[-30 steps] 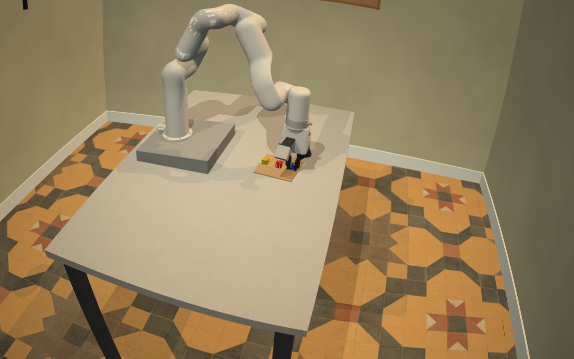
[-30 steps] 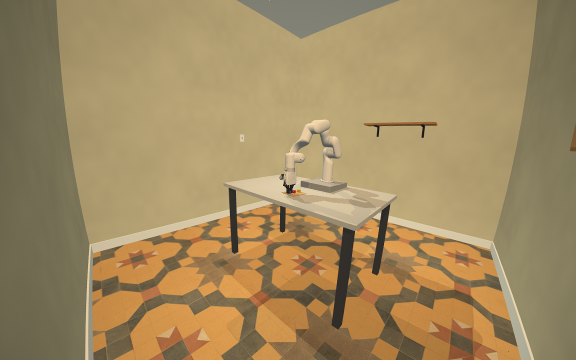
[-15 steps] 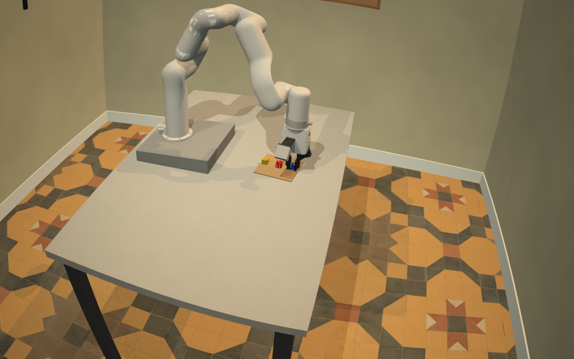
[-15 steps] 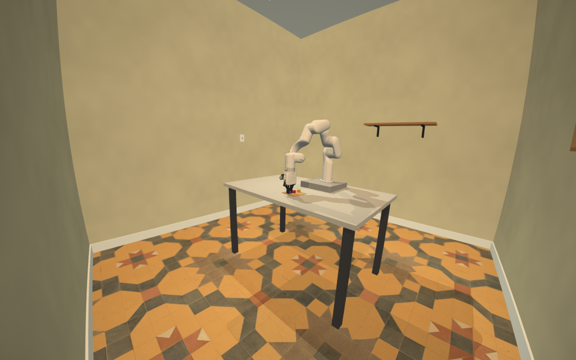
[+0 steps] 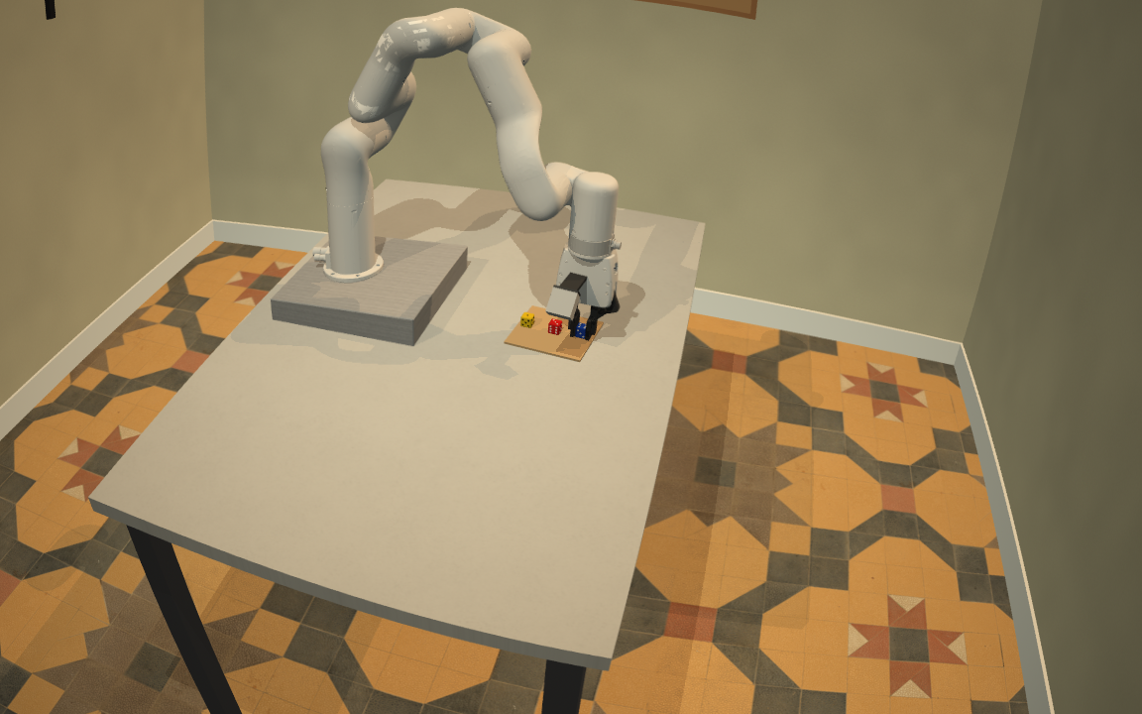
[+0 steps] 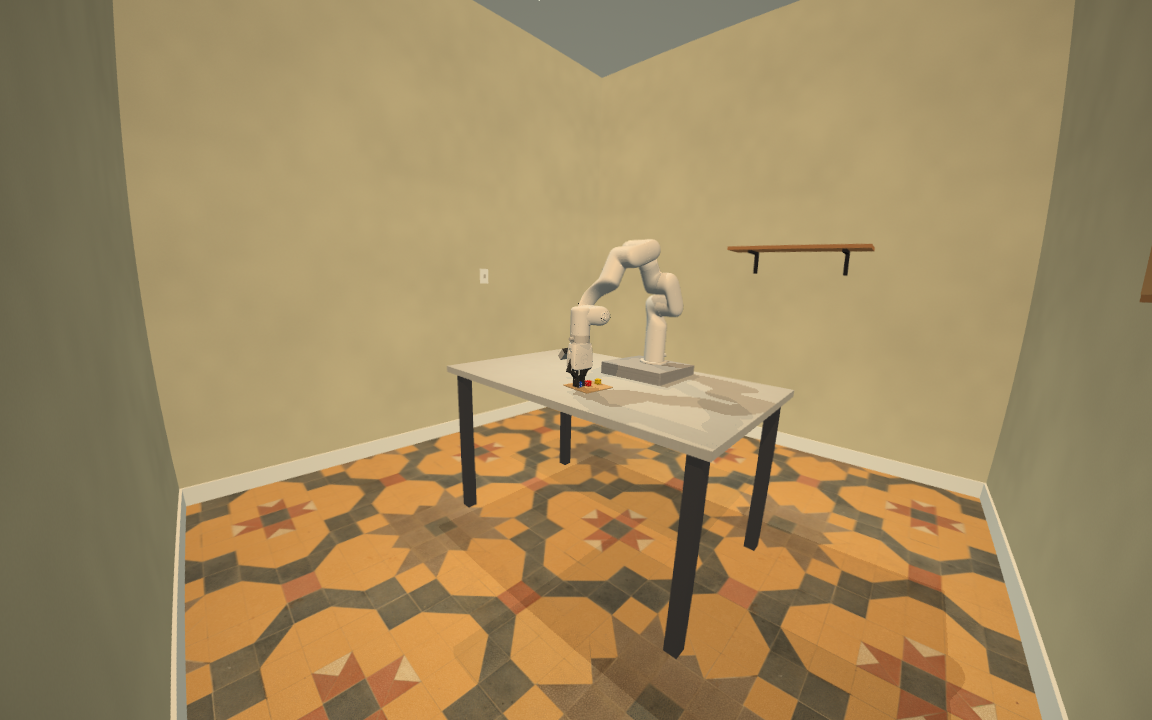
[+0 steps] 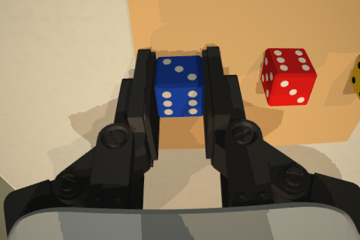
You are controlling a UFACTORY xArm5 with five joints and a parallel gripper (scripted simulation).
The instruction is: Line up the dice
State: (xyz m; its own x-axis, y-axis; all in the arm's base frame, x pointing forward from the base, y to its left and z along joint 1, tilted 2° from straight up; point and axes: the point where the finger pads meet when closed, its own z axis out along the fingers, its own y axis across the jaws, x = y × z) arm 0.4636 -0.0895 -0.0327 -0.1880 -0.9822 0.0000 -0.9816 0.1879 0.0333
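Right now my hand is 1 cm above the blue die. Also, from my hand: red die: 5 cm behind, 2 cm below, 1 cm to the left; yellow die: 10 cm behind, 2 cm to the left, 2 cm below; mat: 5 cm behind, 3 cm below, 1 cm to the left.
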